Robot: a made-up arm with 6 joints. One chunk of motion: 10 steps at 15 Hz.
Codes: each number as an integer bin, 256 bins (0 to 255) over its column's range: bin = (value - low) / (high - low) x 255, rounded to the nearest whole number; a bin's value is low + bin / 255 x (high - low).
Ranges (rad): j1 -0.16..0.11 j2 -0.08..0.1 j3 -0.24..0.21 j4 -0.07..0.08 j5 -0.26..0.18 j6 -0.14..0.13
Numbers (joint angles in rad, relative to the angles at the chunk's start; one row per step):
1: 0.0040 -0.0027 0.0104 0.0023 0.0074 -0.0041
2: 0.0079 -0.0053 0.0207 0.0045 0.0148 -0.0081
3: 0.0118 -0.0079 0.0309 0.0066 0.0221 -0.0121
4: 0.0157 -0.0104 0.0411 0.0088 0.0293 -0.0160
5: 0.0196 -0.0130 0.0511 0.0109 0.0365 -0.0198
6: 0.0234 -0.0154 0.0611 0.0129 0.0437 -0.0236
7: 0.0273 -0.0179 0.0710 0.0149 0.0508 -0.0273
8: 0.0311 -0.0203 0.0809 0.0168 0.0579 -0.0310
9: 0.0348 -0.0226 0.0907 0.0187 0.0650 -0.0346
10: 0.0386 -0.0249 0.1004 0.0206 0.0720 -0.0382
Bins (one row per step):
1: 155 110 142 123 155 128
2: 159 106 148 127 159 125
3: 162 102 154 130 163 121
4: 166 99 159 134 168 117
5: 170 95 165 138 172 114
6: 173 92 171 141 176 110
7: 177 88 176 144 180 106
8: 180 85 182 148 184 103
9: 184 81 187 151 188 100
10: 188 78 193 154 192 96

